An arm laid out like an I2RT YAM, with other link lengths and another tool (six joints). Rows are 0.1 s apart.
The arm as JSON. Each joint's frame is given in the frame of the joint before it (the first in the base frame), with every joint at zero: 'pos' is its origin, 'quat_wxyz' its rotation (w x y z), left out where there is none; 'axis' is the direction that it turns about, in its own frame. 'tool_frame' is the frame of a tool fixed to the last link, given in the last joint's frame.
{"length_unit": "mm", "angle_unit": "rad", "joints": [
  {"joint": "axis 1", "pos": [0.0, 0.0, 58.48], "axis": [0.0, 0.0, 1.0]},
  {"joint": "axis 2", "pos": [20.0, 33.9, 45.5], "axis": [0.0, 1.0, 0.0]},
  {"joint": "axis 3", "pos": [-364.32, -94.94, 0.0], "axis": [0.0, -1.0, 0.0]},
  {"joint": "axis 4", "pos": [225.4, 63.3, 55.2], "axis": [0.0, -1.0, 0.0]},
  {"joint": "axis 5", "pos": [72.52, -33.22, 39.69], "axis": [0.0, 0.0, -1.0]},
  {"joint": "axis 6", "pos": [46.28, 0.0, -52.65], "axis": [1.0, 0.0, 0.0]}
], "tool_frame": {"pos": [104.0, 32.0, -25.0], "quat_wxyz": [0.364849, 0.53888, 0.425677, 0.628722]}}
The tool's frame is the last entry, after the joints.
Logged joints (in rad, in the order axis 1, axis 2, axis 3, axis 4, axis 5, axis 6), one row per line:
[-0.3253 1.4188 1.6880 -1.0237 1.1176 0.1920]
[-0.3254 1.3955 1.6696 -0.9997 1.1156 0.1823]
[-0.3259 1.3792 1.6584 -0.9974 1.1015 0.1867]
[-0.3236 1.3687 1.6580 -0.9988 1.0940 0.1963]
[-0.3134 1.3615 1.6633 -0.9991 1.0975 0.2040]
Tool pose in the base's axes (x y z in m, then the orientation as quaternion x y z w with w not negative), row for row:
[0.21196 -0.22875 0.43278 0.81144 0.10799 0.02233 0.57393]
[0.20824 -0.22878 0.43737 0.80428 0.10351 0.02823 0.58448]
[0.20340 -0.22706 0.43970 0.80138 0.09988 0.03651 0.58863]
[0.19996 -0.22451 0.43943 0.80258 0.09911 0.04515 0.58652]
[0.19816 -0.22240 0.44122 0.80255 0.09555 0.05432 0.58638]
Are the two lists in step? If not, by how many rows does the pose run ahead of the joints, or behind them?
The pose runs 1 row behind the joints: the pose in row i belongs to the joints in row i - 1.
